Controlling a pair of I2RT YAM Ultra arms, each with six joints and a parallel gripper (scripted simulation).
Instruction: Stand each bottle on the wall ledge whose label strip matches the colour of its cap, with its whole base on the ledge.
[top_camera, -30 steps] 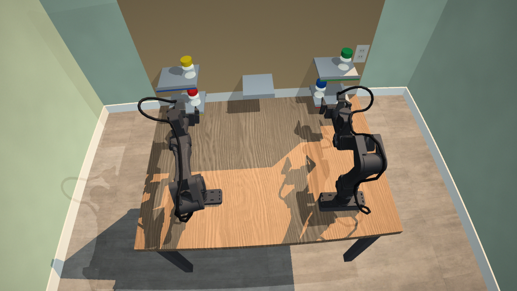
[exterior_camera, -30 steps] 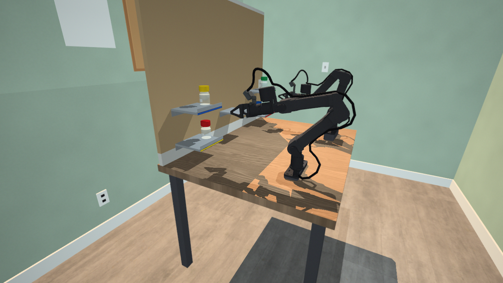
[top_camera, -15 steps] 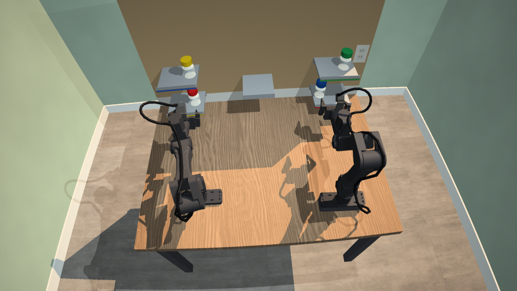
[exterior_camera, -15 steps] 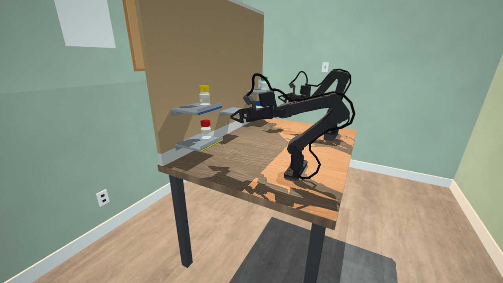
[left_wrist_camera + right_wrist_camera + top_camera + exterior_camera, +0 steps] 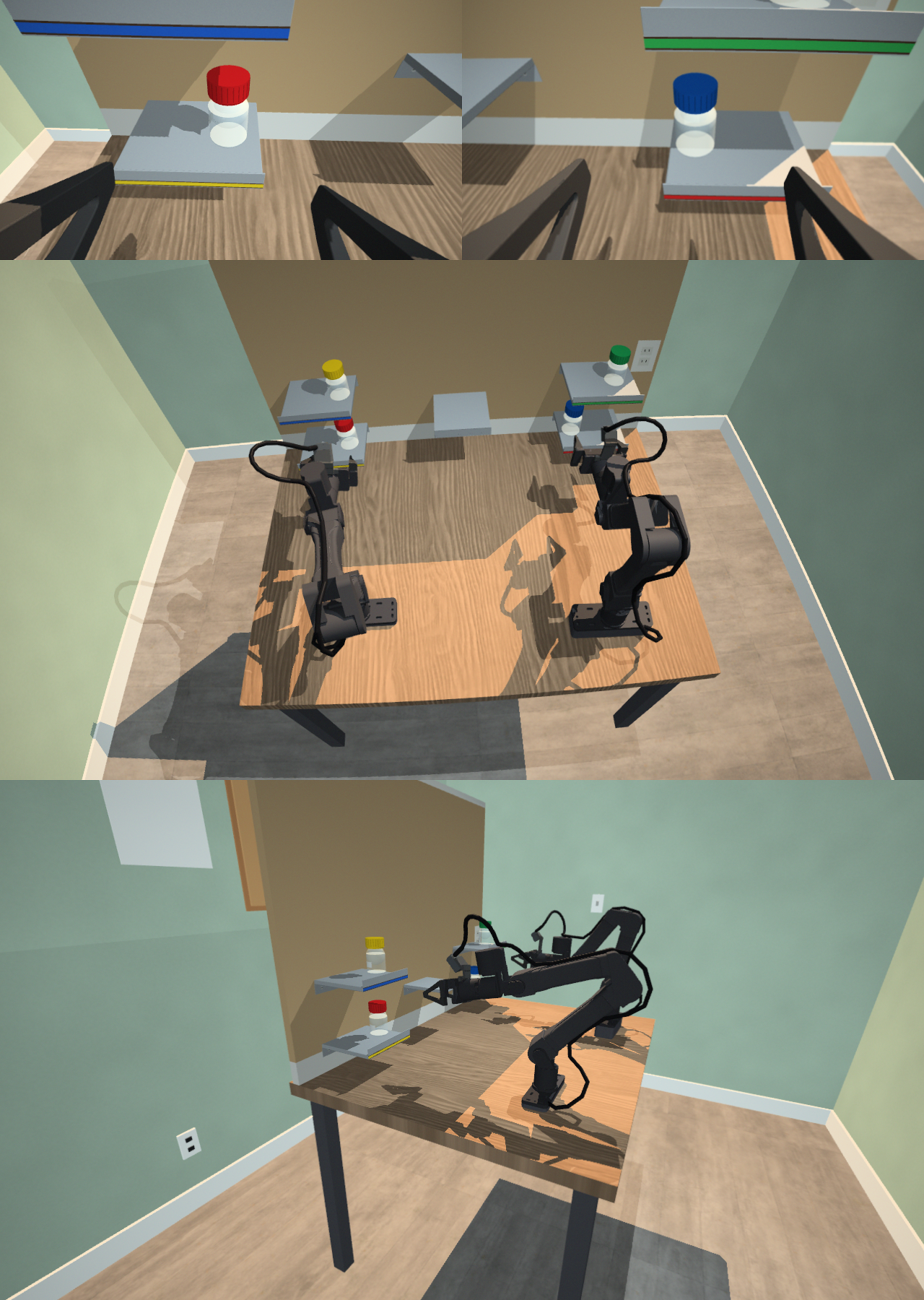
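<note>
Now: the red-capped bottle 20 cm ahead of my left hand, 11 cm below it and 3 cm to the left of it. Round my left hand: brown wall panel 35 cm ahead, 31 cm to the right, 20 cm above; blue-capped bottle 65 cm to the right, 28 cm ahead, 11 cm below; yellow-capped bottle 21 cm ahead, 8 cm above, 2 cm to the left.
</note>
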